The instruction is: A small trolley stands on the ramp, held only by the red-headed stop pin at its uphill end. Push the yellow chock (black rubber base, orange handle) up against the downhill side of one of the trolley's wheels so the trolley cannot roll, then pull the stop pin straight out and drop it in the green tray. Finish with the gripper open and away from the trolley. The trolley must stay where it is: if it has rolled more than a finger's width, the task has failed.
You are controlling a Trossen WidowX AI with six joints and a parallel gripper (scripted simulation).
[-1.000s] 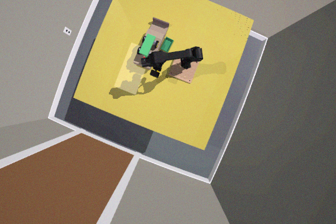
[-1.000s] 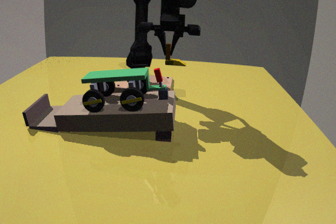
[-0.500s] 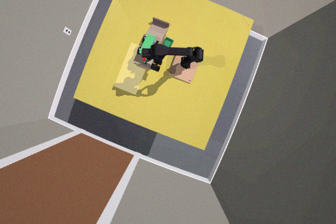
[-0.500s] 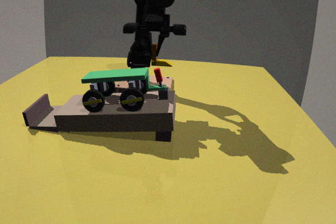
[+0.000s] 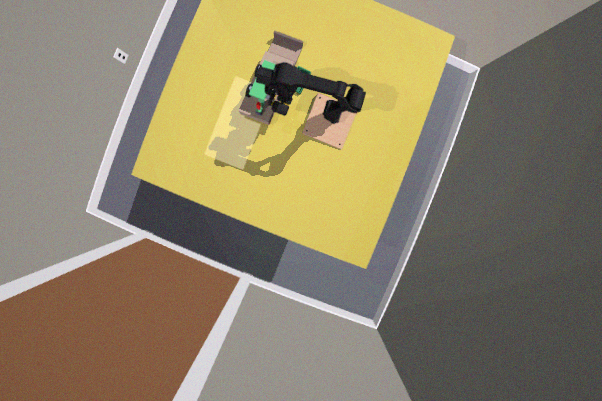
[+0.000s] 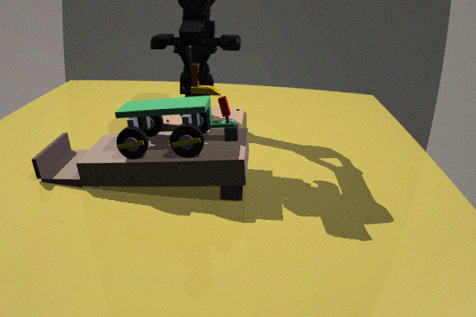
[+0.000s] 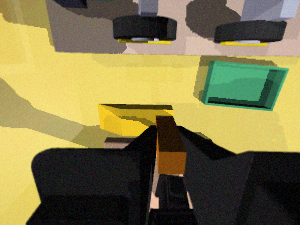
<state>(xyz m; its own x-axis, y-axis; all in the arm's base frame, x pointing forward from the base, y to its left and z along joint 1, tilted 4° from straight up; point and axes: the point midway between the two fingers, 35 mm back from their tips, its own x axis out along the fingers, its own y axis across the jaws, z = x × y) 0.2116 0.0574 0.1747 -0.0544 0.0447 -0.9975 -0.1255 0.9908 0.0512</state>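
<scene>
Now: the red-headed stop pin 10 cm ahead of my gripper tip, 9 cm to the left of it and 4 cm below it. Round my gripper tip: green-decked trolley (13 cm ahead, 2 cm to the right, 6 cm below); then yellow chock (2 cm to the left, 1 cm below); then brown ramp (13 cm ahead, 2 cm to the right, 12 cm below).
</scene>
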